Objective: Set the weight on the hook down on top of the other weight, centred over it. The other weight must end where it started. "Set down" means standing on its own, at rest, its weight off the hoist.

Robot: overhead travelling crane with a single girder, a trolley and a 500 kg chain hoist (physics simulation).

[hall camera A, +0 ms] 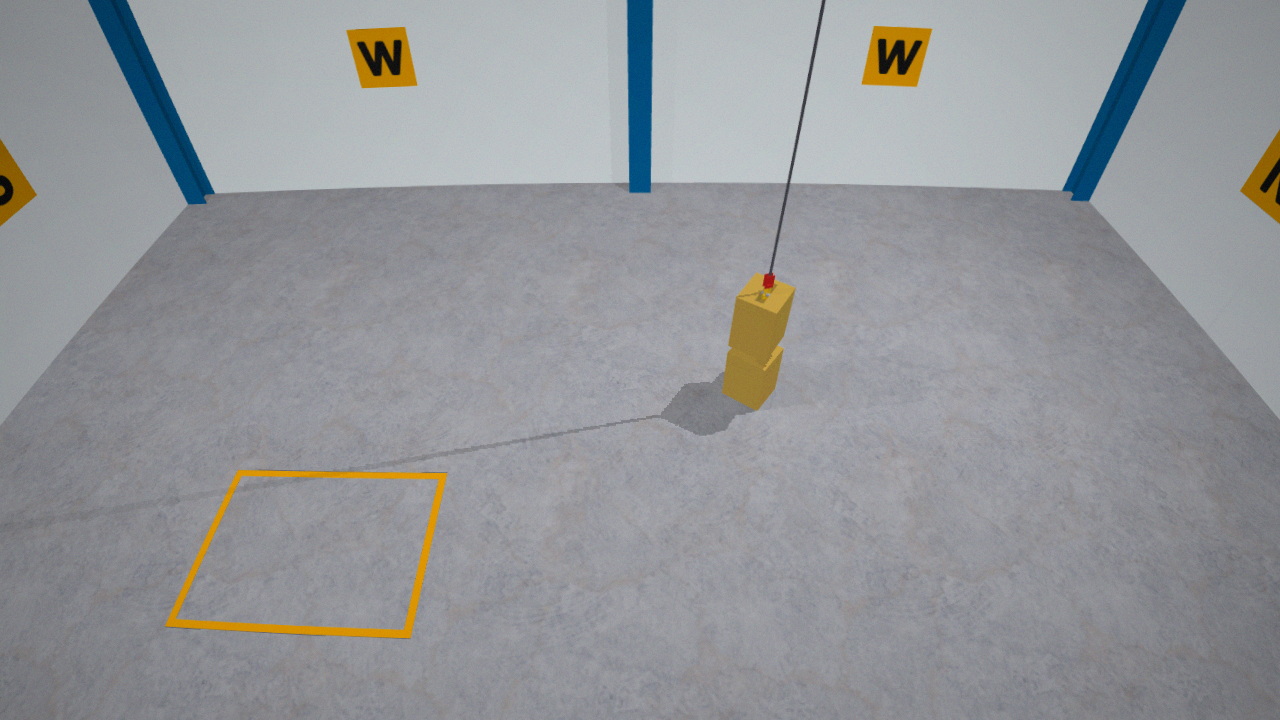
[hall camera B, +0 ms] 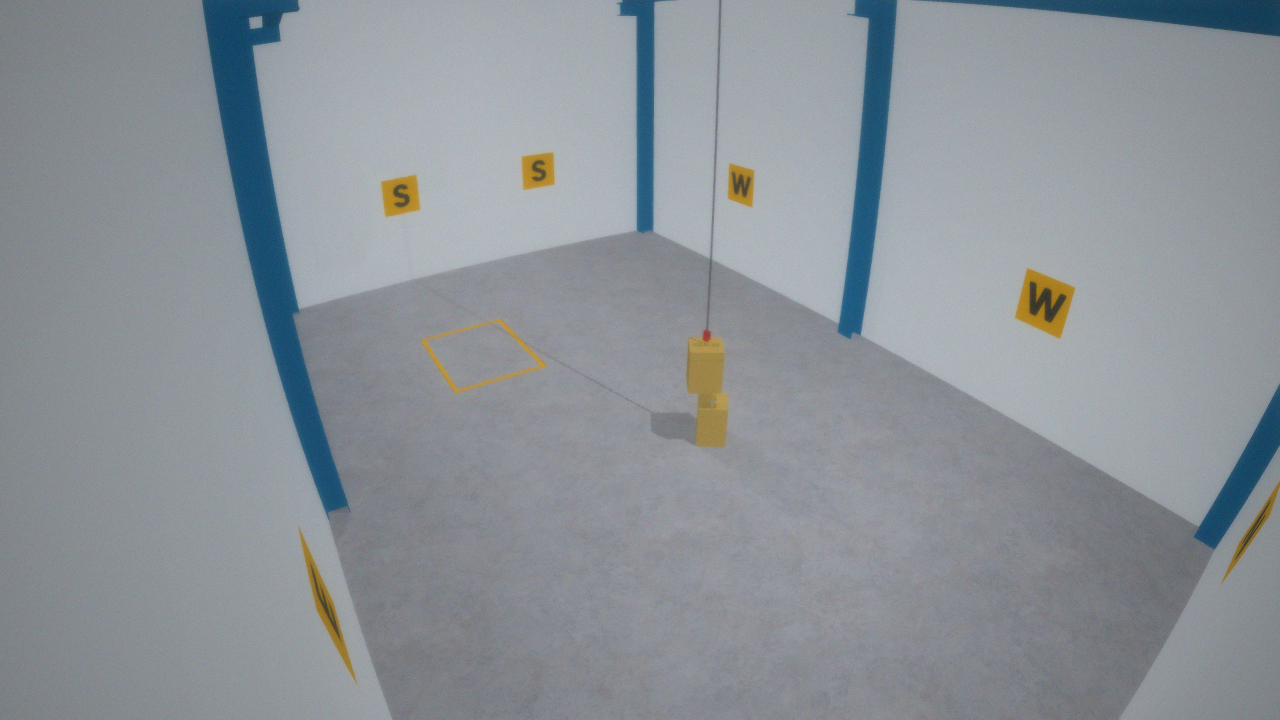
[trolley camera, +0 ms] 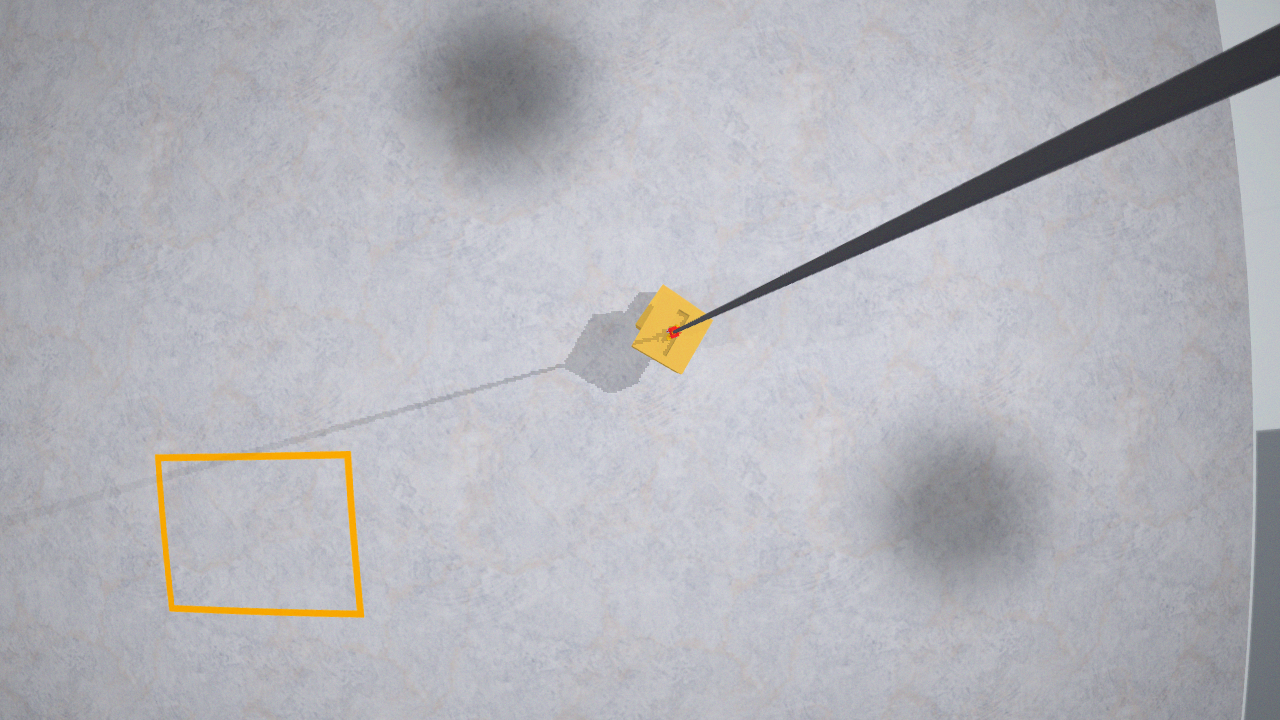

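Note:
My hook, under a red block (hall camera A: 767,284) (hall camera B: 706,336) (trolley camera: 673,332), is shut on a yellow box-shaped weight (hall camera A: 760,327) (hall camera B: 705,368) (trolley camera: 684,353), which hangs upright on the chain. The other yellow weight (hall camera A: 750,381) (hall camera B: 712,428) (trolley camera: 643,317) stands upright on the floor beneath it. In hall camera B the upper weight sits a little left of the lower one, and part of the lower top and its handle show. In hall camera A a right corner of the lower top shows. In the trolley view a strip of the lower weight shows at the upper left. Any contact between them cannot be told.
An orange outlined square (hall camera A: 341,475) (hall camera B: 439,366) (trolley camera: 253,456) is marked on the floor, well away from the weights. Blue columns (hall camera A: 639,98) (hall camera B: 866,170) stand along the walls. The shadow (hall camera A: 702,411) (hall camera B: 671,425) (trolley camera: 608,353) of the load lies beside the lower weight.

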